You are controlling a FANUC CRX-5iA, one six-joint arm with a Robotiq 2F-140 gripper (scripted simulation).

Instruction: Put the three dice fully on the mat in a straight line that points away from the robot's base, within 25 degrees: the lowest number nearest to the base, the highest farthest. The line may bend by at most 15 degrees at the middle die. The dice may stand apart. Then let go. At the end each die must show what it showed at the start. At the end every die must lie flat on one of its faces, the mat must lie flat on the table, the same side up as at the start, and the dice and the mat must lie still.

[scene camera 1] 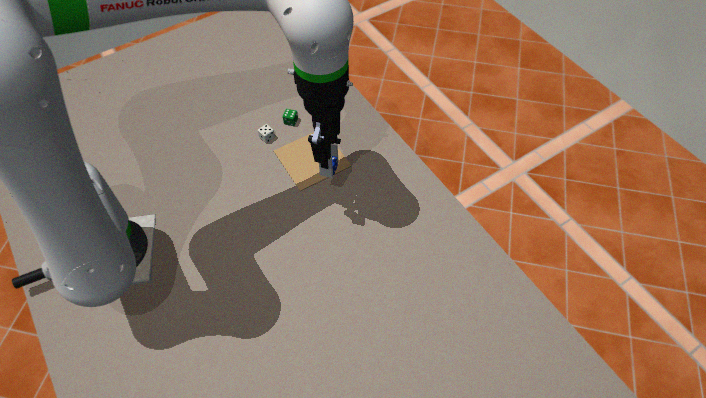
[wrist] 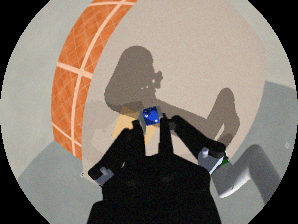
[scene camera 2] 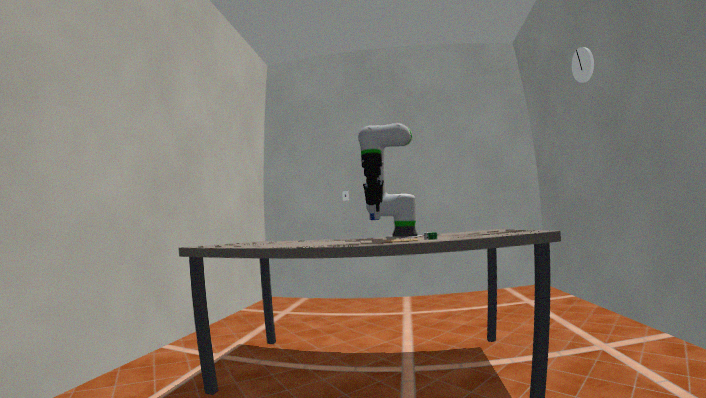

Scene:
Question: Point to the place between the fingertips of my gripper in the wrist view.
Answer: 151, 113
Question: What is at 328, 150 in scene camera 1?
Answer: My gripper.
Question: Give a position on a tan mat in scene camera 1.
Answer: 297, 157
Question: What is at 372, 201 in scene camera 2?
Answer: My gripper.

